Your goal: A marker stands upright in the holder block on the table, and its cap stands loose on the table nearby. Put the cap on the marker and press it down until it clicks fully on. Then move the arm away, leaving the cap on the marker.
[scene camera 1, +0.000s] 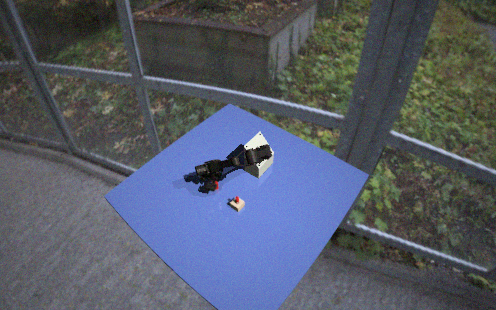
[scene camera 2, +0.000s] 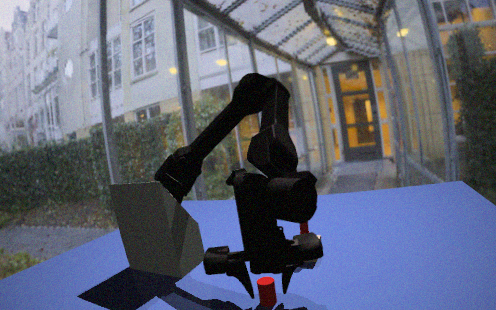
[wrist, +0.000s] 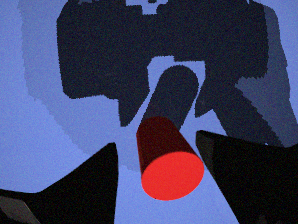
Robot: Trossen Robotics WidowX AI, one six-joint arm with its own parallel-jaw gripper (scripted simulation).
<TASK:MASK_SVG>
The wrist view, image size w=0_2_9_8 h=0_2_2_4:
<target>my gripper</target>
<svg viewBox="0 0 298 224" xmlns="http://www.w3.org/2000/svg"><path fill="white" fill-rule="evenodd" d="M116 144L109 143L104 145L100 151L86 159L84 164L81 163L80 167L73 169L72 172L69 172L69 175L49 185L48 188L41 190L39 193L15 192L15 190L0 189L0 224L114 224L118 188ZM196 132L198 153L200 153L202 161L204 161L210 175L212 175L218 188L220 188L222 196L225 197L227 204L230 205L230 209L233 210L239 224L298 224L298 144L293 145L293 147L290 145L289 148L277 147L277 145L273 147L273 145L253 143L250 140L238 140L235 137L223 136L216 132Z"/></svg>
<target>red marker cap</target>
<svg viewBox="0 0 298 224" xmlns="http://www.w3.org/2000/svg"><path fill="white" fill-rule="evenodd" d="M149 117L149 119L142 121L141 127L137 131L142 188L144 188L148 196L157 198L157 200L177 200L177 198L182 198L186 194L193 192L197 185L200 185L202 177L204 177L204 164L202 164L202 160L198 157L198 153L193 151L192 145L189 145L188 141L182 136L180 129L172 121L160 116Z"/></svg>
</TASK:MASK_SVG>
